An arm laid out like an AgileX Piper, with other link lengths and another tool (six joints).
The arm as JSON. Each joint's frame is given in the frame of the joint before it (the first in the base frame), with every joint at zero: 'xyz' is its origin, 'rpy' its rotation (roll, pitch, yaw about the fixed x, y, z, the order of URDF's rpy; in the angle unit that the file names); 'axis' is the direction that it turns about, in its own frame. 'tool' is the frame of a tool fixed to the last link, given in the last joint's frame.
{
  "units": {
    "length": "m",
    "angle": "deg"
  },
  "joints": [
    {
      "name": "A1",
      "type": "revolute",
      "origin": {
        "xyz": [
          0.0,
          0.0,
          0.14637
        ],
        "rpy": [
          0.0,
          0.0,
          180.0
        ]
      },
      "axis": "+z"
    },
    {
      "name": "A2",
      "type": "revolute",
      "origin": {
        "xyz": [
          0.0,
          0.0,
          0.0
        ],
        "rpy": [
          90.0,
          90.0,
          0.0
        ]
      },
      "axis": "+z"
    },
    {
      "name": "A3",
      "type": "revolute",
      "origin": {
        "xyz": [
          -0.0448,
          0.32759,
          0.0
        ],
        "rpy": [
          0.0,
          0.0,
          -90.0
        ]
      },
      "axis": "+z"
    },
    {
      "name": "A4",
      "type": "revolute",
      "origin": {
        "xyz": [
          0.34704,
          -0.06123,
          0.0
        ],
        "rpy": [
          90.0,
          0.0,
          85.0
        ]
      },
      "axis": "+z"
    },
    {
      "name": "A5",
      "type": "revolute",
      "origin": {
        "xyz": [
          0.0,
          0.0,
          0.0
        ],
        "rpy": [
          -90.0,
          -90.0,
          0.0
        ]
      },
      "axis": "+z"
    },
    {
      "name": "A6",
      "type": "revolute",
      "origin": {
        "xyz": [
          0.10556,
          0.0,
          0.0
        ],
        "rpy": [
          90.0,
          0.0,
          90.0
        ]
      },
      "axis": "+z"
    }
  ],
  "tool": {
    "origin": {
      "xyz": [
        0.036,
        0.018,
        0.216
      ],
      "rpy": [
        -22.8,
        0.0,
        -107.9
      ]
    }
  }
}
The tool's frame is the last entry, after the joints.
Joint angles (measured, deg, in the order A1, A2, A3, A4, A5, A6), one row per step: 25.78, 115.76, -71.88, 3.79, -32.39, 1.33; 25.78, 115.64, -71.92, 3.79, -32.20, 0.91; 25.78, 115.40, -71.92, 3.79, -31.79, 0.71; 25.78, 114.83, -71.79, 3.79, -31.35, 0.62; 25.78, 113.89, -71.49, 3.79, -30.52, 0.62; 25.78, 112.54, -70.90, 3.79, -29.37, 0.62; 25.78, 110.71, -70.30, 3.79, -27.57, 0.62; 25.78, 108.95, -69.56, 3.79, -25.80, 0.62; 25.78, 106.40, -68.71, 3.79, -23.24, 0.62; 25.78, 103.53, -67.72, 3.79, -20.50, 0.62; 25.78, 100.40, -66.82, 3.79, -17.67, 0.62
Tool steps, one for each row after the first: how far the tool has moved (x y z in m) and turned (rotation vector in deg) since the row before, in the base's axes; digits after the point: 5 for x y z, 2 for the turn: 0.00000, -0.00021, 0.00089, -0.39, -0.14, 0.06; -0.00052, -0.00023, 0.00099, -0.24, 0.08, 0.04; -0.00120, -0.00047, 0.00403, -0.07, -0.03, 0.03; -0.00256, -0.00093, 0.00517, -0.05, 0.18, 0.04; -0.00441, -0.00170, 0.00585, -0.13, 0.37, 0.06; -0.00574, -0.00208, 0.00857, -0.18, 0.54, 0.10; -0.00652, -0.00246, 0.00607, -0.26, 0.70, 0.10; -0.00903, -0.00335, 0.01087, -0.29, 0.81, 0.14; -0.01073, -0.00409, 0.01211, -0.29, 0.81, 0.15; -0.01150, -0.00441, 0.01537, -0.17, 0.58, 0.16
